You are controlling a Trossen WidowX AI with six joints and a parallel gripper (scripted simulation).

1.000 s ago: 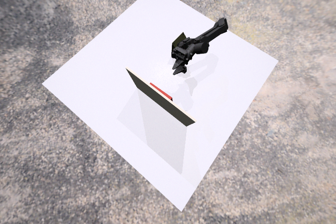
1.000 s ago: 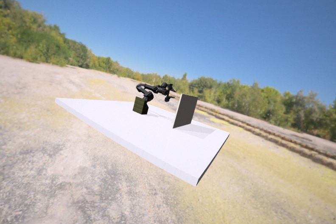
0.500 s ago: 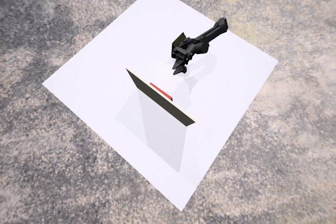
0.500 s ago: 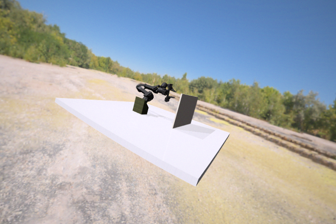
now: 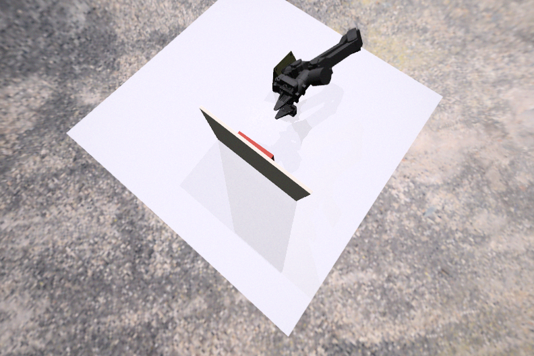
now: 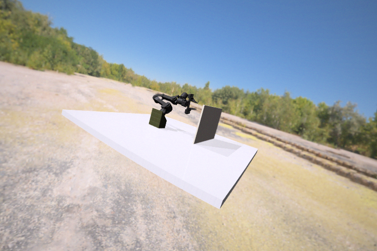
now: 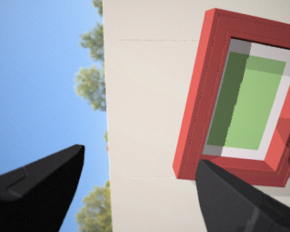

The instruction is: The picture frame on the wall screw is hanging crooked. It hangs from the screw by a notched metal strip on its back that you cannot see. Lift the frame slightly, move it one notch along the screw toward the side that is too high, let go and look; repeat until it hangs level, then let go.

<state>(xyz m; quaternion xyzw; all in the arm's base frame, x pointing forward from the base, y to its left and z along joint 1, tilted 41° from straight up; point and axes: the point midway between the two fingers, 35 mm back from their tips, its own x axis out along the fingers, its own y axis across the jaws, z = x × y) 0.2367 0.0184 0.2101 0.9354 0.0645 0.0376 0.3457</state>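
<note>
Now: the picture frame 130 mm ahead of my gripper tip, 30 mm to the left of it and 110 mm below it. Round my gripper tip: wall panel 140 mm ahead, 40 mm to the left, 120 mm below.
</note>
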